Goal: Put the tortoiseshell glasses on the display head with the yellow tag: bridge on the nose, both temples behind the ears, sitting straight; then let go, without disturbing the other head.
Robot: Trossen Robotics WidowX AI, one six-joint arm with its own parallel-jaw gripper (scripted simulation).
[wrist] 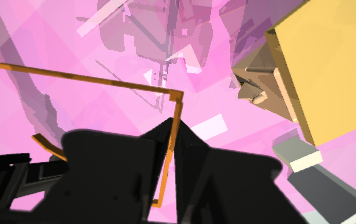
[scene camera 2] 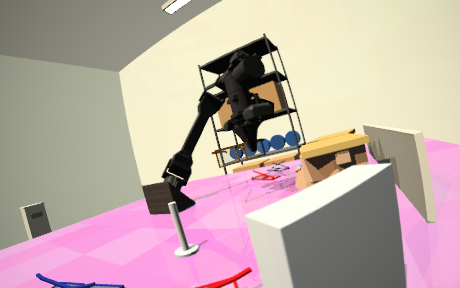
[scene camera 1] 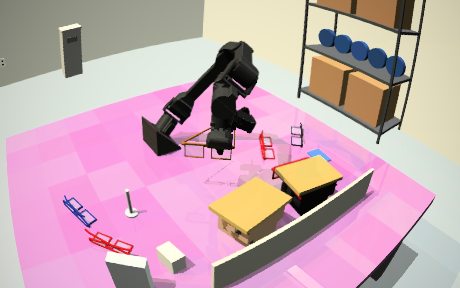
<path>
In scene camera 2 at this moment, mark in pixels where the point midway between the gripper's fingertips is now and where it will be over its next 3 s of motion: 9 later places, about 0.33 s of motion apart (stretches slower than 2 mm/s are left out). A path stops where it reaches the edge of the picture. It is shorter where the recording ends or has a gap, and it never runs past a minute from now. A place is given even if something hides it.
The gripper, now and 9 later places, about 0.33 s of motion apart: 254, 151; 248, 152; 240, 154; 228, 158; 214, 164; 201, 172; 203, 183; 207, 200; 209, 203; 210, 202
</path>
